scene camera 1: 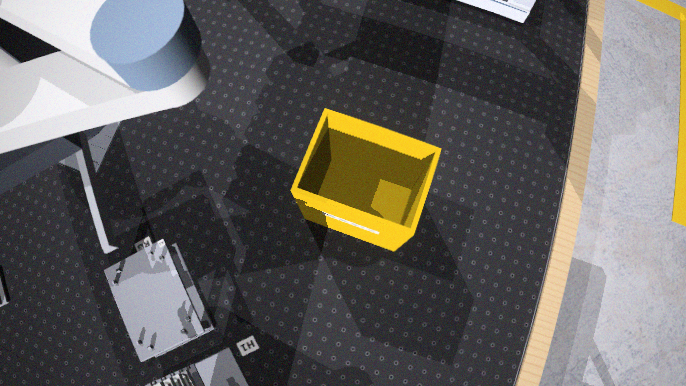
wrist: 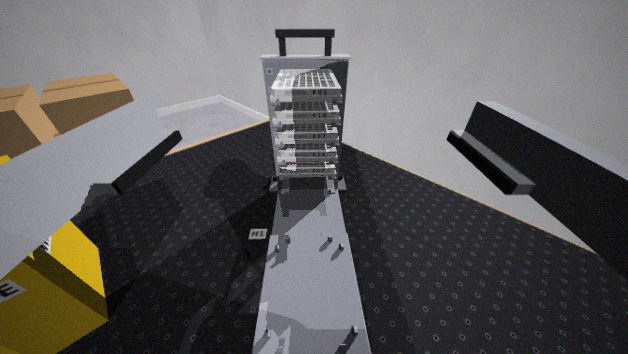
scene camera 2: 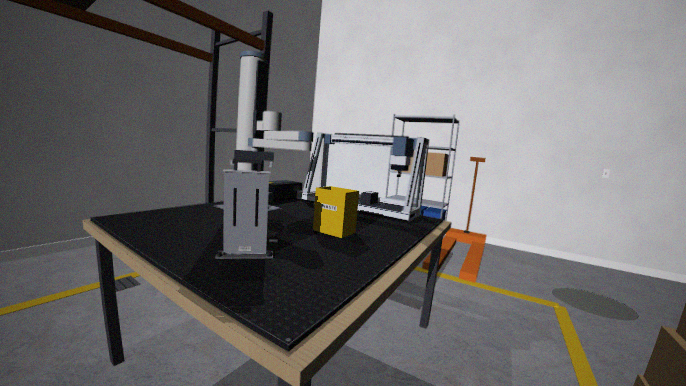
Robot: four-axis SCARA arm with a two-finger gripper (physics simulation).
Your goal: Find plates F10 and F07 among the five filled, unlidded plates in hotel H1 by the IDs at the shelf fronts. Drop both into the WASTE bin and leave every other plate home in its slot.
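Places are measured from the arm's base along level axes (x ahead, y left, z up), in centimetres.
Pixels of known places: gripper, fingertip midpoint: (scene camera 1: pixel 50 278) (wrist: pixel 314 119) (scene camera 2: pixel 251 163).
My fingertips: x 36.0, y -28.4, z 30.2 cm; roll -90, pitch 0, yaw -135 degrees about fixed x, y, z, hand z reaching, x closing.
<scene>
Ahead of a thing's pixels: the offset from my fingertips to its top centre.
Hotel H1 (wrist: pixel 305 63) (scene camera 2: pixel 245 205) stands straight ahead in the wrist view, its shelf fronts facing me. It holds five stacked plates. The top plate {dx +16.1, dy -14.5, dz -2.4 cm} (wrist: pixel 306 93) reads F01. Plate F10 {dx +16.1, dy -14.5, dz -5.2 cm} (wrist: pixel 306 115) is second from the top and plate F07 {dx +16.1, dy -14.5, dz -8.0 cm} (wrist: pixel 306 136) is third. The two lowest IDs are too small to read. My gripper (wrist: pixel 314 119) is open and empty, its fingers wide apart and short of the hotel. The yellow WASTE bin {dx +28.6, dy +25.8, dz -9.0 cm} (scene camera 1: pixel 382 131) (scene camera 2: pixel 345 215) (wrist: pixel 80 250) stands at the left in the wrist view; the inside visible in scene camera 1 holds no plate.
A pinned stand (scene camera 1: pixel 150 300) (wrist: pixel 310 285) lies between me and the hotel. The H1 tag {dx +18.7, dy -3.5, dz -28.9 cm} (scene camera 1: pixel 247 345) (wrist: pixel 257 233) is beside the hotel's base. The arm's link (scene camera 1: pixel 165 100) crosses scene camera 1's upper left. A gantry machine (scene camera 2: pixel 370 139) stands behind the bin.
</scene>
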